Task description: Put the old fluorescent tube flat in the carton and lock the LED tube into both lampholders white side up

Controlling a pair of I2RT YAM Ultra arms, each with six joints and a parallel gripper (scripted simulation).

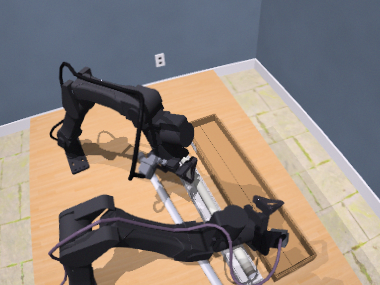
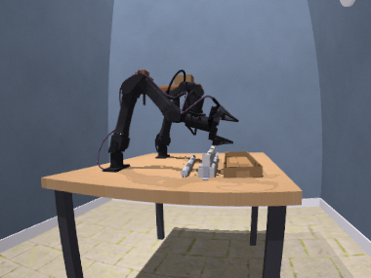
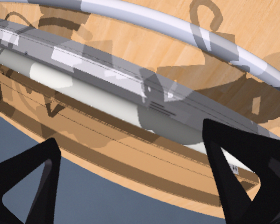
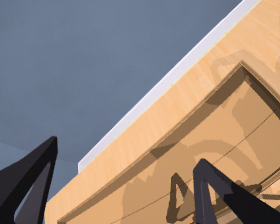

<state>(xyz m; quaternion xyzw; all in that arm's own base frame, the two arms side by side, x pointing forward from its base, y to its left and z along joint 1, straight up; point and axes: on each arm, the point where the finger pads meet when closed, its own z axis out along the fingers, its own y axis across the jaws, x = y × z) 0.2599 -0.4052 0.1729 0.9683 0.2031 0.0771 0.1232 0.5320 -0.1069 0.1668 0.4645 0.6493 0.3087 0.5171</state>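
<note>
Right now the old fluorescent tube is 70 mm ahead of my left hand, 20 mm to the right of it and 110 mm below it. From my left hand the other things lie so: light fixture (70 mm ahead, 20 mm to the right, 120 mm below); then LED tube (30 mm behind, 40 mm to the right, 160 mm below); then brown carton (210 mm ahead, 10 mm to the left, 150 mm below).
Now: the old fluorescent tube 19 cm to the left of my right hand, 13 cm behind it and 10 cm below it. From my right hand the other things lie so: light fixture (19 cm to the left, 13 cm behind, 11 cm below); lampholder (11 cm to the right, 10 cm below, 9 cm behind); brown carton (22 cm to the left, 15 cm below).
</note>
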